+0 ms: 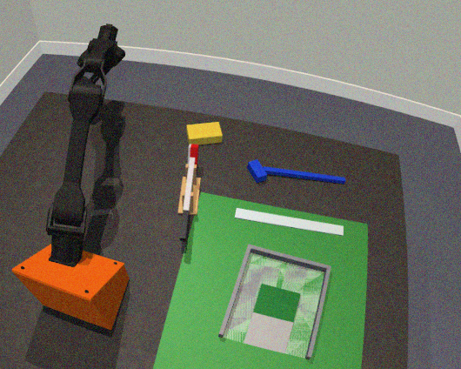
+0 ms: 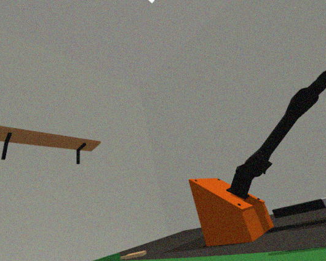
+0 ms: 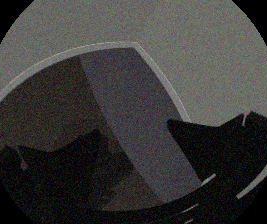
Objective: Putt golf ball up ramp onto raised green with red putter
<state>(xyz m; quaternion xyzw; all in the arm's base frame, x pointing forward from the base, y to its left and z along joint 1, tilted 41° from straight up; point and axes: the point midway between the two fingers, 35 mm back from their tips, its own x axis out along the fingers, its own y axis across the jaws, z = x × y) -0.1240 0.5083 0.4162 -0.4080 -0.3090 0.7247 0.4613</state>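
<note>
Now: gripper tip 38 cm short of the tan wooden piece, 37 cm to the left of it and 6 cm above it. The rest, counted from my gripper tip: blue putter (67 cm ahead, 26 cm to the right, 8 cm below); white strip (65 cm ahead, 42 cm to the right, 9 cm below); white golf ball (91 cm to the right, 58 cm ahead, 7 cm below).
</note>
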